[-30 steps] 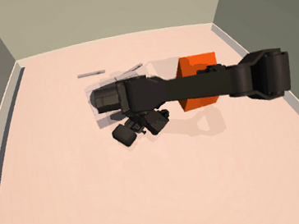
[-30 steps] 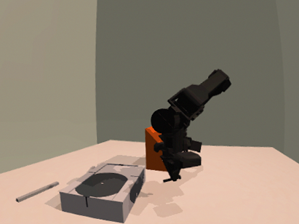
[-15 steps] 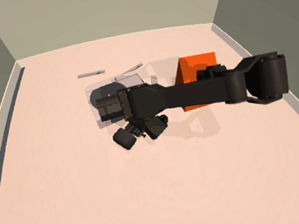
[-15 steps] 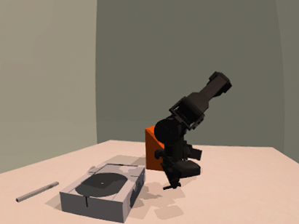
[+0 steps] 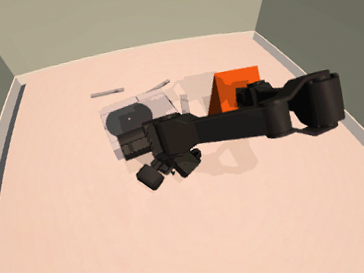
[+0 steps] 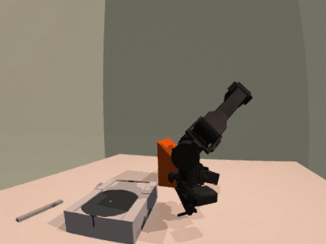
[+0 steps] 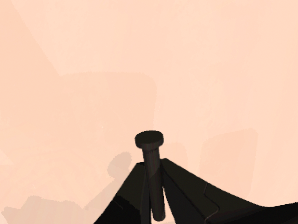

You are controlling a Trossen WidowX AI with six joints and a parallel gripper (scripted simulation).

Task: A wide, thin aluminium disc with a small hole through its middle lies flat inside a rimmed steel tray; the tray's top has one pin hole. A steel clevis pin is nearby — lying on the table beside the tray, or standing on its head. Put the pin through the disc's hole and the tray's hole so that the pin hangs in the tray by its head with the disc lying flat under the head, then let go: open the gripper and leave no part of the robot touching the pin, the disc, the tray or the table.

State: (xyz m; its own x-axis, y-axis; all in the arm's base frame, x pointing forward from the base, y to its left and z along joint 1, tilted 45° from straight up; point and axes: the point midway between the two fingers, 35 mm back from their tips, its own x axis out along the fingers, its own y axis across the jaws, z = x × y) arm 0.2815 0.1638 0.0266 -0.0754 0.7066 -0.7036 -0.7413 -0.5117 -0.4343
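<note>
Now: gripper tip 90 mm short of the dark flat disc, 200 mm to the left of it and 40 mm below it. Round my gripper tip: steel clevis pin 10 mm to the right; then steel tray 50 mm ahead, 200 mm to the right, 30 mm above; then thin grey bar 170 mm ahead, 430 mm to the right, 10 mm below.
</note>
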